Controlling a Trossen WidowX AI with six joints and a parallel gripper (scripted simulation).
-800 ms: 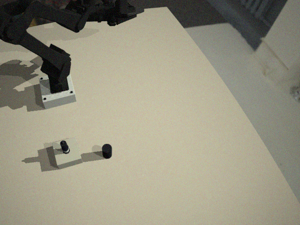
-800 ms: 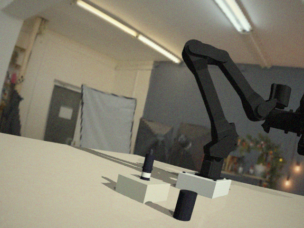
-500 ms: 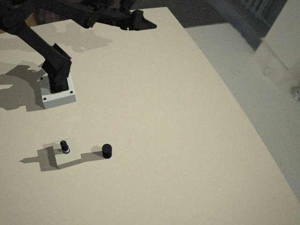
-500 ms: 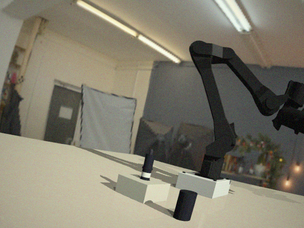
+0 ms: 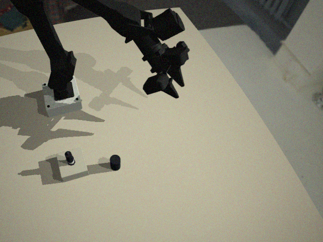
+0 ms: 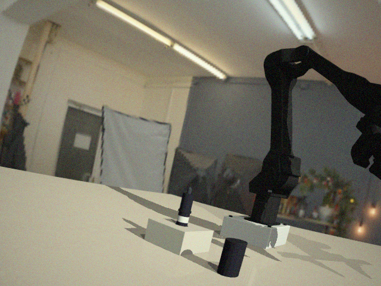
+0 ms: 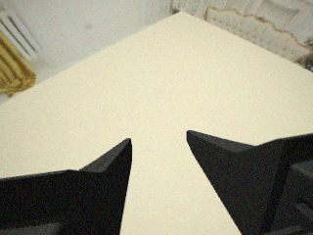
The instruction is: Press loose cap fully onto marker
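The marker cap lies 220 mm to the right of my gripper tip, 120 mm below it and 110 mm ahead of it. The rest, counted from my gripper tip: holder block (340 mm to the right, 120 mm below, 80 mm ahead).
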